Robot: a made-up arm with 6 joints. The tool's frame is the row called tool.
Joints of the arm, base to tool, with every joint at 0 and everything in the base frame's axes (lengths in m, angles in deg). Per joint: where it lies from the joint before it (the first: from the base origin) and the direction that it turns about. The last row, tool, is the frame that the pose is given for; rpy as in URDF.
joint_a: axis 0 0 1 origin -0.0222 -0.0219 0.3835
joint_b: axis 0 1 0 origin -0.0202 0.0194 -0.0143
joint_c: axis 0 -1 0 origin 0.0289 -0.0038 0.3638
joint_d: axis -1 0 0 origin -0.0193 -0.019 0.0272
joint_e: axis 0 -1 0 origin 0.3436 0.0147 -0.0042
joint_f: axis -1 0 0 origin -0.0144 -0.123 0.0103
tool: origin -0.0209 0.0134 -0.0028 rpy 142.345 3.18 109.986
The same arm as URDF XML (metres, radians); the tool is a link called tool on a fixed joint. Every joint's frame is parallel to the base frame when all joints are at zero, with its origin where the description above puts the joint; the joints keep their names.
<robot name="arm">
  <joint name="tool_joint" type="fixed">
    <parent link="link6"/>
    <child link="tool"/>
    <origin xyz="-0.0209 0.0134 -0.0028" rpy="2.4844 0.0555 1.9196"/>
  </joint>
  <joint name="joint_f" type="continuous">
    <parent link="link5"/>
    <child link="link6"/>
    <origin xyz="-0.0144 -0.123 0.0103"/>
    <axis xyz="-1 0 0"/>
  </joint>
  <joint name="joint_e" type="continuous">
    <parent link="link4"/>
    <child link="link5"/>
    <origin xyz="0.3436 0.0147 -0.0042"/>
    <axis xyz="0 -1 0"/>
  </joint>
  <joint name="joint_d" type="continuous">
    <parent link="link3"/>
    <child link="link4"/>
    <origin xyz="-0.0193 -0.019 0.0272"/>
    <axis xyz="-1 0 0"/>
  </joint>
  <joint name="joint_c" type="continuous">
    <parent link="link2"/>
    <child link="link3"/>
    <origin xyz="0.0289 -0.0038 0.3638"/>
    <axis xyz="0 -1 0"/>
  </joint>
  <joint name="joint_b" type="continuous">
    <parent link="link1"/>
    <child link="link2"/>
    <origin xyz="-0.0202 0.0194 -0.0143"/>
    <axis xyz="0 1 0"/>
  </joint>
  <joint name="joint_a" type="continuous">
    <parent link="base_link"/>
    <child link="link1"/>
    <origin xyz="-0.0222 -0.0219 0.3835"/>
    <axis xyz="0 0 1"/>
  </joint>
  <link name="base_link"/>
  <link name="link1"/>
  <link name="link2"/>
  <link name="link3"/>
  <link name="link4"/>
  <link name="link5"/>
  <link name="link6"/>
  <link name="tool"/>
</robot>

